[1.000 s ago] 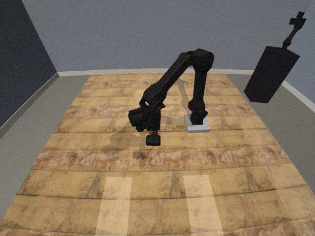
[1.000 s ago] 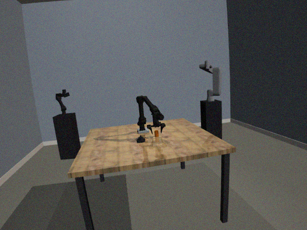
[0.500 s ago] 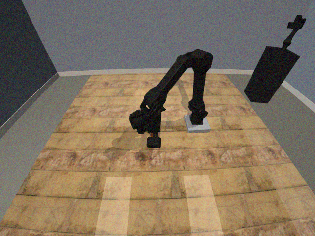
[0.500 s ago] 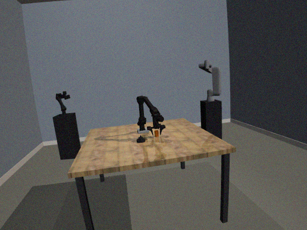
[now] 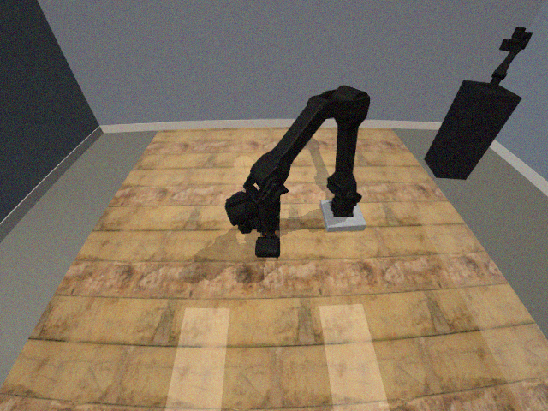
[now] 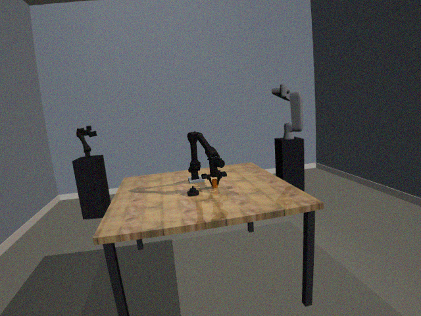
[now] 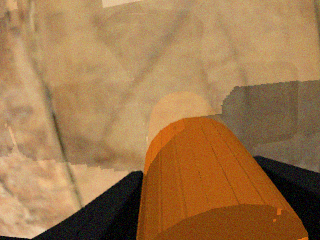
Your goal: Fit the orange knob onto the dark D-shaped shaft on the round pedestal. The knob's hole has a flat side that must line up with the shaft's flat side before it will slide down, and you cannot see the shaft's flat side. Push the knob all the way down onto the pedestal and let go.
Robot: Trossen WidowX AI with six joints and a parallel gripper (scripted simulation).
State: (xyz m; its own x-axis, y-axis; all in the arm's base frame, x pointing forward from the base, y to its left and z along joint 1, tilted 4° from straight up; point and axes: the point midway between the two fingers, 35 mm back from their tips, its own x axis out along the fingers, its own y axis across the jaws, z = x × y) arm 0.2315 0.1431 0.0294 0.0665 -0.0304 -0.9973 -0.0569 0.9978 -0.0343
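The pedestal is 12 cm ahead of my gripper tip, 17 cm to the right of it and 2 cm above it. Round my gripper tip: orange knob (2 cm above).
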